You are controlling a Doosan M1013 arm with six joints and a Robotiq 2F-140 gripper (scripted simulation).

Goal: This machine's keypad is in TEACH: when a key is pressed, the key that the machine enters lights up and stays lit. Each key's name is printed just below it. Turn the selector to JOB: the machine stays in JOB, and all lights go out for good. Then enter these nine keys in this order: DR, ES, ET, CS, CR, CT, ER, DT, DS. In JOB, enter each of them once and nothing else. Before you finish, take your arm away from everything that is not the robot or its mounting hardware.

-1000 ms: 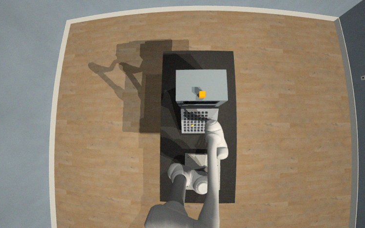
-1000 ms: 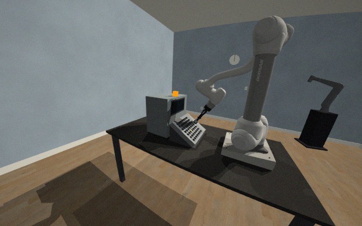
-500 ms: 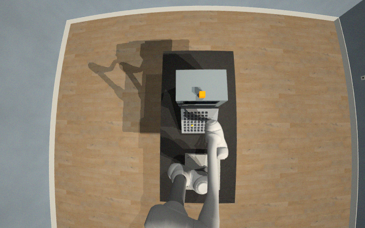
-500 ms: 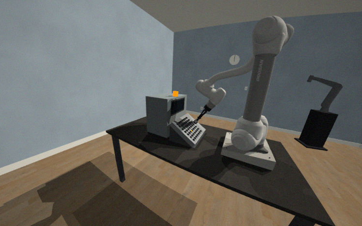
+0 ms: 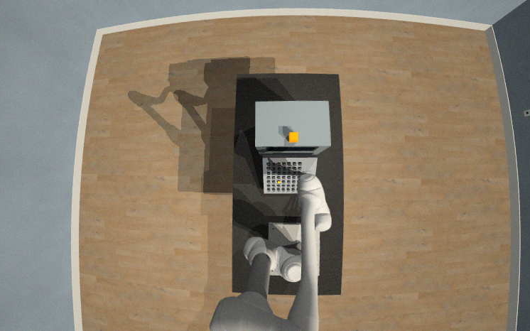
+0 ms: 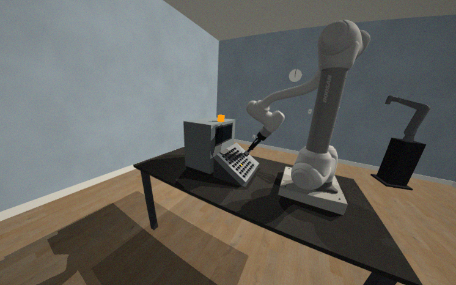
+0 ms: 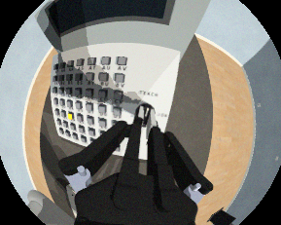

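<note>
Right now the black selector knob is 20 mm ahead of my hand and 20 mm below it. Also, from my hand: sloped keypad (60 mm ahead, 100 mm to the left, 70 mm below); key (20 mm ahead, 190 mm to the left, 50 mm below).
</note>
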